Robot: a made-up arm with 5 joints.
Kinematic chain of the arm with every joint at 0, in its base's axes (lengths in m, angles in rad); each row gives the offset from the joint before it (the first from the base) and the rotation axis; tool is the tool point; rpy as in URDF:
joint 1: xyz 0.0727 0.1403 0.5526 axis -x
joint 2: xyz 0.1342 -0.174 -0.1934 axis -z
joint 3: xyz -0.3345 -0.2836 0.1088 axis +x
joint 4: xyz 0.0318 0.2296 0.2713 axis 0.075 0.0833 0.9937
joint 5: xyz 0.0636 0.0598 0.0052 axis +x
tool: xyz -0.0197 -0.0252 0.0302 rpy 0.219 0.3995 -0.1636
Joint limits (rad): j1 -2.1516..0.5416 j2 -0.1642..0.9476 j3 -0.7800..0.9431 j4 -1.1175..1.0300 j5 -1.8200..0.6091
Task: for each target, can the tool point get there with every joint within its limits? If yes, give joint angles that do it. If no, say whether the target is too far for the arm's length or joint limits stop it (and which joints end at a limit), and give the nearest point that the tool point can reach.
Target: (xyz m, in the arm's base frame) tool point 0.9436 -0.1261 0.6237
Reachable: no: joint limits stop it (at a limit: joint 1, joint 2) | nearest point 0.1757 0.0679 0.6305 | short by 0.792 m
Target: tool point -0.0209 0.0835 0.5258
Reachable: yes | joints -1.2129 0.2472 -0.5787 -0.6781 0.2846
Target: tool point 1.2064 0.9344 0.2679
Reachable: no: too far | nearest point 0.1695 0.3175 0.4891 | short by 1.227 m
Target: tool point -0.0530 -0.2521 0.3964
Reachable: yes | joints -1.1322 -0.0042 0.3310 0.0555 0.0883
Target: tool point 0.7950 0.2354 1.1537
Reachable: no: joint limits stop it (at a limit: joint 2, joint 3) | nearest point 0.1681 0.1700 0.7406 | short by 0.754 m
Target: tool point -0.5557 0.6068 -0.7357
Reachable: no: too far | nearest point -0.0769 0.1667 -0.1270 | short by 0.891 m
